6 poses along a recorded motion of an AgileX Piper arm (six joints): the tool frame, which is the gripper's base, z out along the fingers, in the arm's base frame.
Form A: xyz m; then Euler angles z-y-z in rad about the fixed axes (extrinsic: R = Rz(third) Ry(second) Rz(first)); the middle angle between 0 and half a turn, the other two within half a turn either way.
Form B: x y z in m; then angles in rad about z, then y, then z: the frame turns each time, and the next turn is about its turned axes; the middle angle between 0 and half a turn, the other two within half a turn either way. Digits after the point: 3 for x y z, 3 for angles.
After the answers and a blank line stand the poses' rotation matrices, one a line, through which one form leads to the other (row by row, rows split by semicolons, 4 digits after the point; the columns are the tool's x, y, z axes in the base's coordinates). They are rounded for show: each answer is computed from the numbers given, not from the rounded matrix.
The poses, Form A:
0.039, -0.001, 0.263, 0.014, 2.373, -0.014
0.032, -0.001, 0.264, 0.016, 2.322, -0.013
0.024, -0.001, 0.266, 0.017, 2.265, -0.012
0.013, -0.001, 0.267, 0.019, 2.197, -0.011
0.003, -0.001, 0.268, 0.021, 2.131, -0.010
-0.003, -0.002, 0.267, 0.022, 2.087, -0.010
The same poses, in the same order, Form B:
0.039, -0.001, 0.263, -0.014, 2.373, 0.014
0.032, -0.001, 0.264, -0.013, 2.322, 0.016
0.024, -0.001, 0.266, -0.012, 2.265, 0.017
0.013, -0.001, 0.267, -0.011, 2.197, 0.019
0.003, -0.001, 0.268, -0.010, 2.131, 0.021
-0.003, -0.002, 0.267, -0.010, 2.087, 0.022

-0.7186 0.0241 0.6951; 0.0241 0.9997 -0.0097; -0.6951 0.0097 -0.7189
-0.6822 0.0239 0.7308; 0.0249 0.9996 -0.0095; -0.7308 0.0117 -0.6825
-0.6394 0.0229 0.7685; 0.0247 0.9997 -0.0092; -0.7685 0.0131 -0.6398
-0.5857 0.0221 0.8102; 0.0254 0.9996 -0.0089; -0.8101 0.0154 -0.5861
-0.5310 0.0212 0.8471; 0.0263 0.9996 -0.0085; -0.8470 0.0178 -0.5314
-0.4932 0.0209 0.8697; 0.0269 0.9996 -0.0087; -0.8695 0.0191 -0.4936

